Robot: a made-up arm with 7 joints.
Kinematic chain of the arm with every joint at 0, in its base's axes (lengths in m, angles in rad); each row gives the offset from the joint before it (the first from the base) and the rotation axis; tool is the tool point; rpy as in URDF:
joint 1: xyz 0 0 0.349 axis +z
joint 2: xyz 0 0 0 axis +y
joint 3: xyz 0 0 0.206 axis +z
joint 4: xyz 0.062 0 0 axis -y
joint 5: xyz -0.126 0 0.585 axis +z
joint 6: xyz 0 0 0 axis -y
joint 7: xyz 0.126 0 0 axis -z
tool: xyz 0 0 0 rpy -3.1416 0 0
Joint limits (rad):
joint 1: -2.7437..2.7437
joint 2: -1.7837..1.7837
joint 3: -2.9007..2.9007
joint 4: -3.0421..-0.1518
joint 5: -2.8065..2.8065
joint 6: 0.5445..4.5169
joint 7: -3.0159..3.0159
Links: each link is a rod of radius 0.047 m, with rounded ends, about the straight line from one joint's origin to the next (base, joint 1, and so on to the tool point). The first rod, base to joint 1, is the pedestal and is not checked.
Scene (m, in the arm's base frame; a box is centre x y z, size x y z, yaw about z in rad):
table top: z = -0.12
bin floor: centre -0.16 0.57 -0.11 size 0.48 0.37 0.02 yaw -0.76
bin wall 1: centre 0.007 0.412 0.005 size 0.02 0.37 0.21 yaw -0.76
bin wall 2: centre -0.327 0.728 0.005 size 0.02 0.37 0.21 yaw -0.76
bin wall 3: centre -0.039 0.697 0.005 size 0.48 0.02 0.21 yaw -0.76
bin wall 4: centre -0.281 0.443 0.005 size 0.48 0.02 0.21 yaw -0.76
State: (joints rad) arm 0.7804 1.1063 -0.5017 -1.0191 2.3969 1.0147 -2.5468
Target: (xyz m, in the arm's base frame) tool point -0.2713 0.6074 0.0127
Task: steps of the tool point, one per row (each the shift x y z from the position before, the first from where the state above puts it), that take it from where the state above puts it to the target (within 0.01 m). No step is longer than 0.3 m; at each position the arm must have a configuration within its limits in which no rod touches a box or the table.
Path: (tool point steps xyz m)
1: -0.1323 0.1318 -0.0009
2: -0.1996 0.1194 0.0105
3: -0.2503 0.0591 0.0208
4: -0.2584 -0.0326 0.0159
5: -0.2113 -0.1200 -0.0090
6: -0.0022 0.0109 -0.0726
7: 0.0001 0.0009 -0.0793
8: 0.0021 -0.0118 -0.0851

